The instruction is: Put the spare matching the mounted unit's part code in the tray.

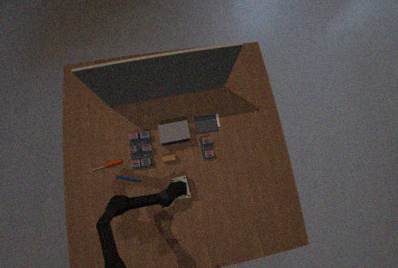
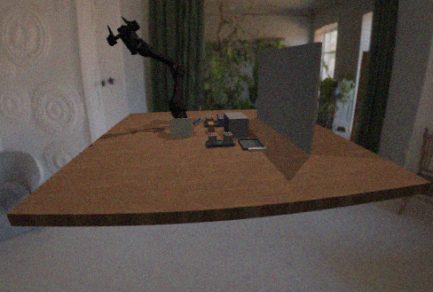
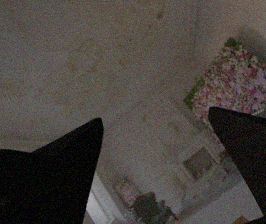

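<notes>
Now: the grey spare module 560 mm ahead of my gripper tip, 190 mm to the right of it and 560 mm below it. From my gripper tip the other things lie so: mounted unit 610 mm ahead, 10 mm to the right, 550 mm below; then small tan block 480 mm ahead, 20 mm to the left, 570 mm below; then blue pen 390 mm ahead, 250 mm to the left, 590 mm below.
</notes>
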